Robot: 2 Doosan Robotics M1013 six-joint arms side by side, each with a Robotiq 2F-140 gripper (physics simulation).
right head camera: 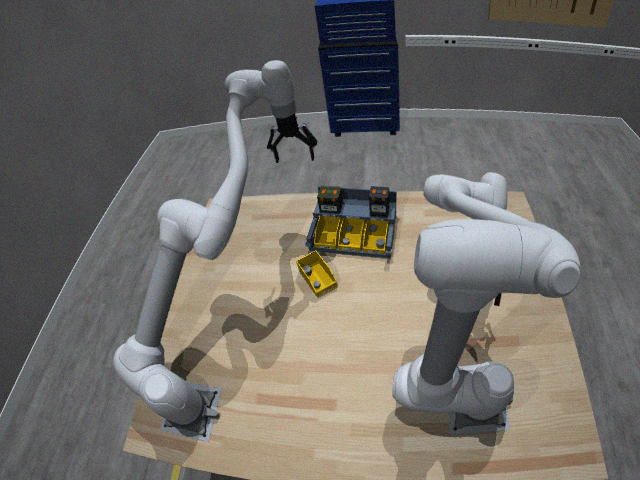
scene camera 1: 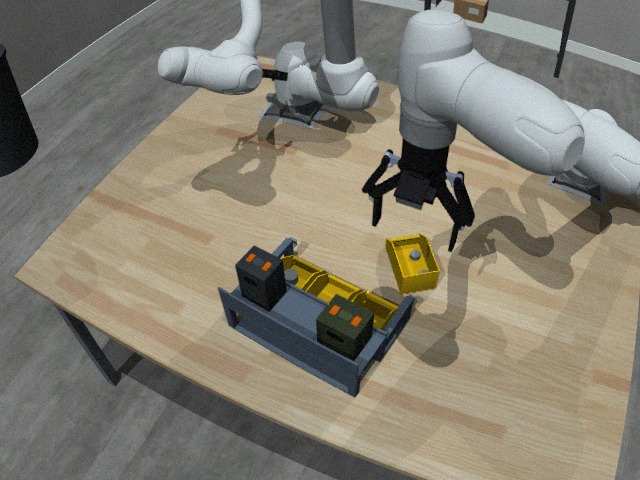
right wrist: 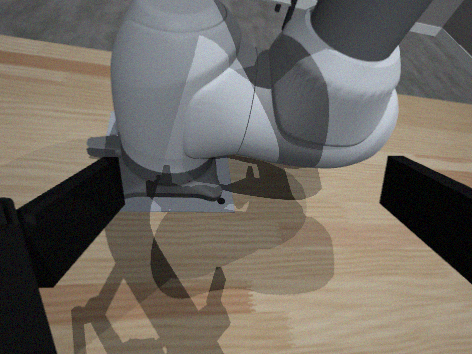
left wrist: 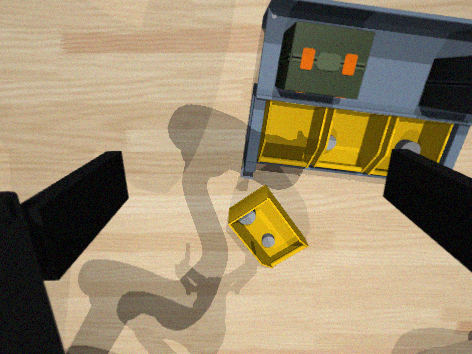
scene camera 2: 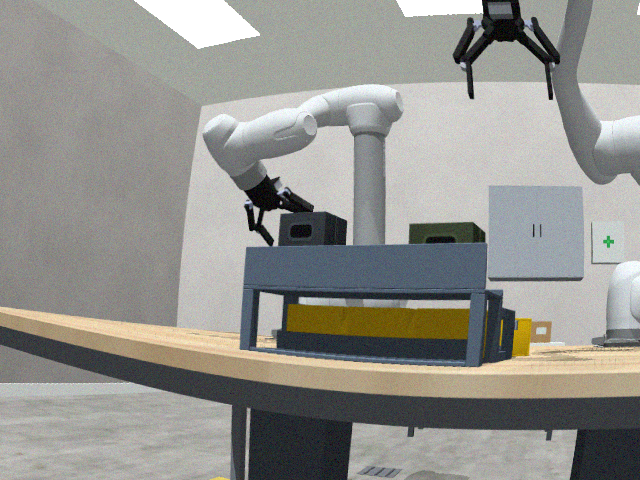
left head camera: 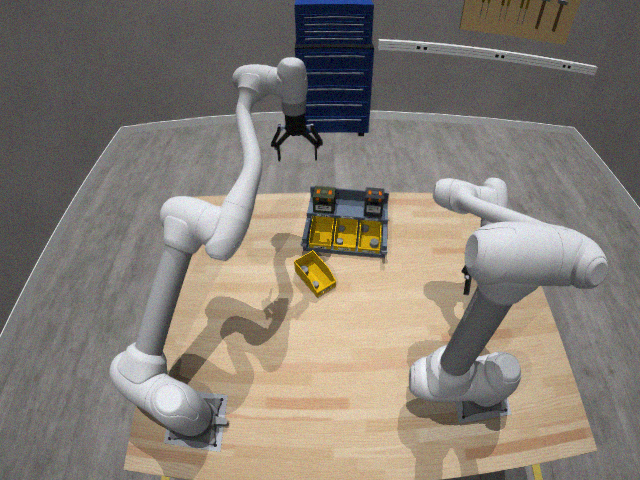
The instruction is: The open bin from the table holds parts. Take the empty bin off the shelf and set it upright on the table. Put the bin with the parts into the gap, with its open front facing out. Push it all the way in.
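Pixels of known places: left gripper, fingertip midpoint: point(right head camera: 295, 159) point(scene camera 1: 414, 233) point(left wrist: 255, 174) point(scene camera 2: 511, 96) point(left head camera: 297, 158); right gripper, fingertip midpoint: point(right wrist: 252, 180); left arm's base, link origin: point(right head camera: 190, 409) point(scene camera 1: 579, 176) point(left head camera: 195, 419); right arm's base, link origin: point(scene camera 1: 297, 106) point(right wrist: 168, 158).
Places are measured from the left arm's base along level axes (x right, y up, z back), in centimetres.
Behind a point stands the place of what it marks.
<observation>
The shelf point(left head camera: 350, 209) @[z -99.3, x 57.2, y 10.2 cm] point(right head camera: 355, 208) @[z -99.7, x 56.4, y 10.2 cm] point(scene camera 1: 299, 304) @[z -96.9, x 58.8, y 10.2 cm] point(scene camera 2: 361, 266) @[z -107.2, x 55.8, y 13.2 cm] point(left wrist: 390, 75) @[z -99.5, x 57.9, y 10.2 cm] holds three yellow bins side by side. The empty bin point(left head camera: 321, 235) @[z -90.8, x 43.7, y 0.9 cm] point(right head camera: 327, 235) @[z -90.8, x 43.1, y 0.9 cm] point(scene camera 1: 379, 310) @[z -84.0, x 43.3, y 0.9 cm] point(left wrist: 290, 135) @[z -87.6, x 44.8, y 0.9 cm] is the leftmost in the left wrist view. The bin with parts point(left head camera: 321, 273) @[z -69.1, x 44.4, y 0.3 cm] point(right head camera: 323, 273) @[z -69.1, x 43.9, y 0.3 cm] point(scene camera 1: 418, 283) @[z -73.6, x 36.9, y 3.8 cm] point(scene camera 2: 523, 338) @[z -71.3, x 34.0, y 3.5 cm] point(left wrist: 285, 230) @[z -65.0, x 45.9, y 0.3 cm] stands upright and turned on the table before the shelf, two grey parts inside. My left gripper point(left head camera: 297, 158) @[z -94.0, x 34.5, y 43.8 cm] point(right head camera: 294, 160) @[z -94.0, x 34.5, y 43.8 cm] point(scene camera 1: 413, 237) @[z -94.0, x 34.5, y 43.8 cm] point(scene camera 2: 510, 97) @[z -94.0, x 34.5, y 43.8 cm] point(left wrist: 255, 174) @[z -94.0, x 34.5, y 43.8 cm] is open, pointing down high above the table. My right gripper point(scene camera 2: 291, 226) @[z -38.2, x 102.4, y 29.5 cm] point(right wrist: 252, 180) @[z -38.2, x 102.4, y 29.5 cm] is open, far from the bins.
A green case point(left head camera: 324, 200) @[z -96.7, x 45.0, y 18.2 cm] point(scene camera 1: 343, 328) @[z -103.8, x 43.8, y 19.7 cm] point(left wrist: 325, 62) @[z -100.7, x 44.5, y 19.9 cm] and a dark case point(left head camera: 374, 202) @[z -94.7, x 67.5, y 19.6 cm] point(scene camera 1: 260, 279) @[z -102.0, x 65.0, y 22.1 cm] point(scene camera 2: 312, 228) @[z -102.0, x 66.1, y 19.6 cm] stand on the shelf top. The middle bin point(left head camera: 346, 232) @[z -93.0, x 55.6, y 0.9 cm] and right bin point(left head camera: 371, 235) @[z -91.4, x 67.6, y 0.9 cm] hold grey parts. The right arm's base point(right wrist: 175, 200) @[z -21.6, x 106.1, y 0.1 cm] shows before the right gripper.
</observation>
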